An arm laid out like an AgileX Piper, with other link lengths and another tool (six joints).
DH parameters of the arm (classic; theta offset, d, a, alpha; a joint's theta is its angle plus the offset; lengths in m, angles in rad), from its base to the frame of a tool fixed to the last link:
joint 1: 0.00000 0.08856 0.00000 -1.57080
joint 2: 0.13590 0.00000 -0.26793 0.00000
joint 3: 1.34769 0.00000 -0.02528 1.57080
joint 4: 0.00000 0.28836 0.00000 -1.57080
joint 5: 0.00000 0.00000 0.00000 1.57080
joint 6: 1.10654 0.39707 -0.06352 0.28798
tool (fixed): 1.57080 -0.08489 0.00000 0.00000
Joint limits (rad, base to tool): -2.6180..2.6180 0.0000..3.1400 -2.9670..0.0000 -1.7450..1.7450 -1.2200..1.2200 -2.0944..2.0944
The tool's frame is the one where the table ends.
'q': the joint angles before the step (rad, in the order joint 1, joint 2, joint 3, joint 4, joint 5, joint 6). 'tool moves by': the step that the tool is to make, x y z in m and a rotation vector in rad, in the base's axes. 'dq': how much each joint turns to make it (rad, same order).
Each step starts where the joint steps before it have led.
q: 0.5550, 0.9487, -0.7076, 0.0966, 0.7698, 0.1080
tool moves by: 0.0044, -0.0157, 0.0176, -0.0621, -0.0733, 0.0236
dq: -0.0041, -0.0544, 0.0050, -0.0795, 0.0205, -0.0206
